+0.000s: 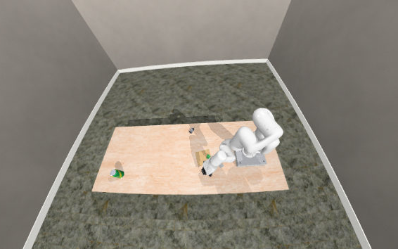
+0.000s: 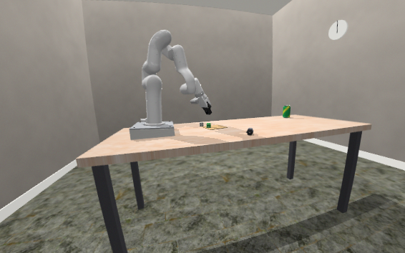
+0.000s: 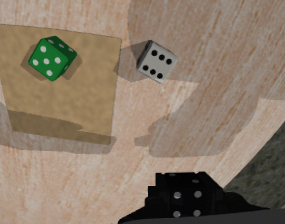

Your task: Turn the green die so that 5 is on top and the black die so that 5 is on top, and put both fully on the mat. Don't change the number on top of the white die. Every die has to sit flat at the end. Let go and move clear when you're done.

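Right now my hand is 60 mm past the white die, 60 mm to the left of it and 90 mm above it. From my hand the other things lie so: green die: 20 mm behind, 150 mm to the right, 90 mm below; then tan mat: 20 mm ahead, 140 mm to the right, 110 mm below; then black die: 10 mm below.
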